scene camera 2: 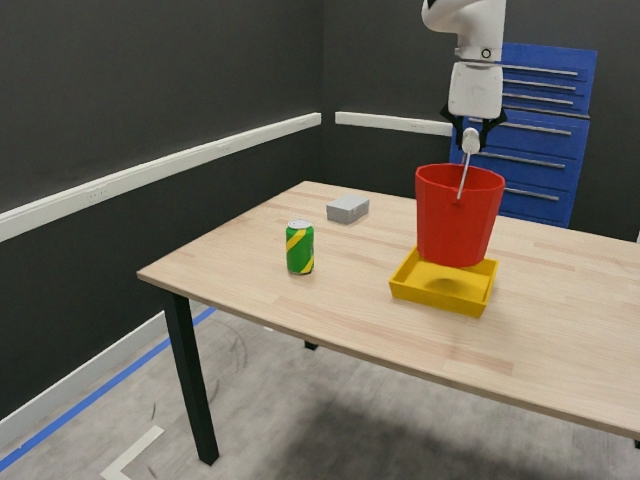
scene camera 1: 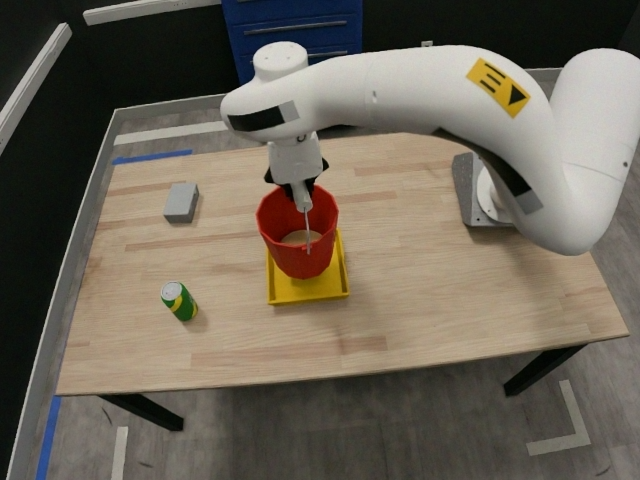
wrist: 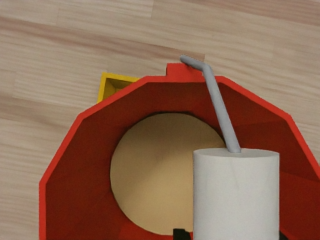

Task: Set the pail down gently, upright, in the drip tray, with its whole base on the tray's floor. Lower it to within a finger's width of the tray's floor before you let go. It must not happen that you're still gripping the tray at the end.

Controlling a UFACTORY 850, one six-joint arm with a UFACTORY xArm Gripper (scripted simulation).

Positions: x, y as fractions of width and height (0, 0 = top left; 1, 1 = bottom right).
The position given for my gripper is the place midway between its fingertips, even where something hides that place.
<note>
In view: my gripper (scene camera 2: 0.73, 0.31), a red pail (scene camera 2: 0.71, 0.49), a grey block (scene camera 1: 0.28, 0.43) and a yellow drip tray (scene camera 2: 0.67, 0.59).
The red pail is seen too in scene camera 1 (scene camera 1: 0.44, 0.48) and in the wrist view (wrist: 0.40, 0.67). The grey block is seen too in scene camera 2 (scene camera 2: 0.54, 0.43). The yellow drip tray shows as well in scene camera 1 (scene camera 1: 0.52, 0.59). The wrist view misses the grey block: it is out of frame.
</note>
